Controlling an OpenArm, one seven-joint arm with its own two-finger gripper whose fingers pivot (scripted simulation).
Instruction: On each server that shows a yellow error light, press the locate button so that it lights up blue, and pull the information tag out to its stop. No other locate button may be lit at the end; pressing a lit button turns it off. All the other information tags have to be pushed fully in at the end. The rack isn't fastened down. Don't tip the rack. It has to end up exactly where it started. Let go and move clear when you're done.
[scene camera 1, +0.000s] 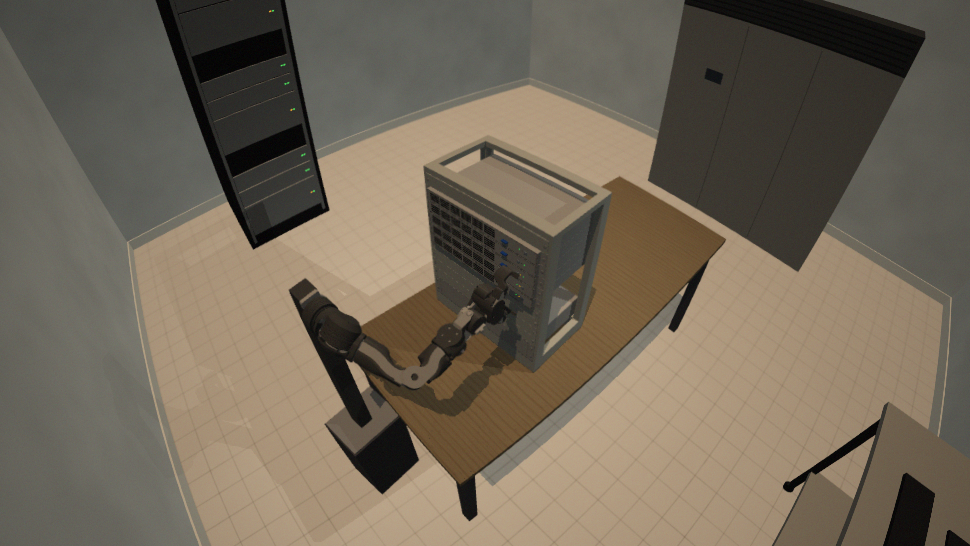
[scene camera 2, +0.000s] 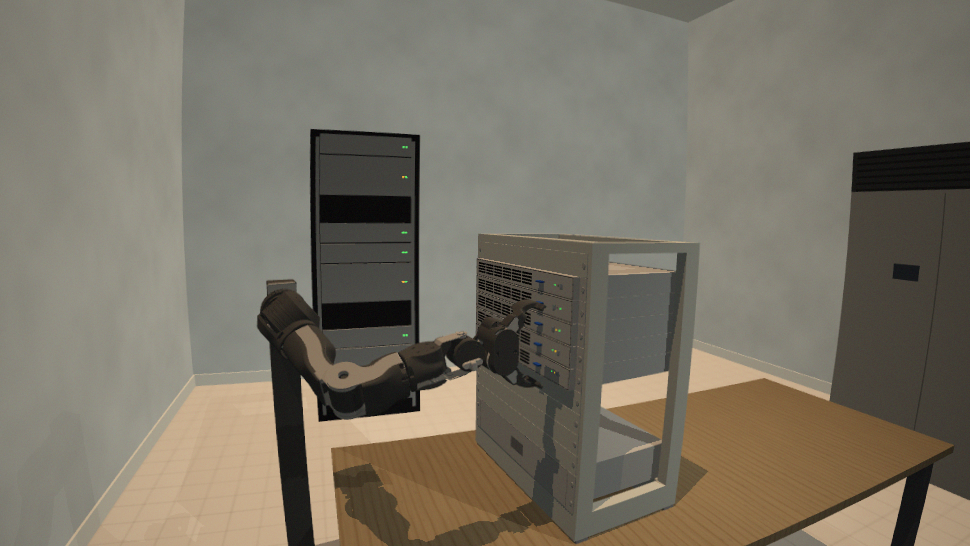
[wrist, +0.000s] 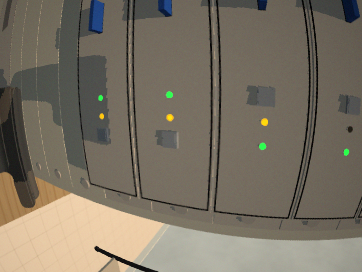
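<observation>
Scene camera 2 shows my gripper (scene camera 2: 537, 343). Visible in scene camera 1: my gripper (scene camera 1: 510, 290) and an arm post (scene camera 1: 337, 366).
</observation>
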